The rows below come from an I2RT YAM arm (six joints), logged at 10 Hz.
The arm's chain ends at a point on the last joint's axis. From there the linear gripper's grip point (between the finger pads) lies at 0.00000 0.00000 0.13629 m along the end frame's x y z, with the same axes.
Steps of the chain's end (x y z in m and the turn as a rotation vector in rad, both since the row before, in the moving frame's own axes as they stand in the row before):
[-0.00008, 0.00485, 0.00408, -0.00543, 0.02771, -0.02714]
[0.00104, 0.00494, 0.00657, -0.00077, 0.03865, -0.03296]
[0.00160, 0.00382, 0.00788, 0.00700, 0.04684, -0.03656]
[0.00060, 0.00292, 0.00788, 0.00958, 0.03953, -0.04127]
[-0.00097, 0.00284, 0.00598, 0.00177, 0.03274, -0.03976]
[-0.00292, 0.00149, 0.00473, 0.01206, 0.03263, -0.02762]
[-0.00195, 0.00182, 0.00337, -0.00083, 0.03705, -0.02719]
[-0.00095, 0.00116, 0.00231, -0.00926, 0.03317, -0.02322]
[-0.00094, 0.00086, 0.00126, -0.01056, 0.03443, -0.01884]
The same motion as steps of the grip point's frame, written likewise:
[0.00371, 0.00554, 0.00403, -0.00543, 0.02771, -0.02714]
[0.00631, 0.00496, 0.00647, -0.00077, 0.03865, -0.03296]
[0.00796, 0.00275, 0.00773, 0.00700, 0.04684, -0.03656]
[0.00596, 0.00150, 0.00777, 0.00958, 0.03953, -0.04127]
[0.00349, 0.00251, 0.00591, 0.00177, 0.03274, -0.03976]
[0.00150, -0.00021, 0.00465, 0.01206, 0.03263, -0.02762]
[0.00310, 0.00186, 0.00328, -0.00083, 0.03705, -0.02719]
[0.00358, 0.00237, 0.00223, -0.00926, 0.03317, -0.02322]
[0.00376, 0.00225, 0.00117, -0.01056, 0.03443, -0.01884]

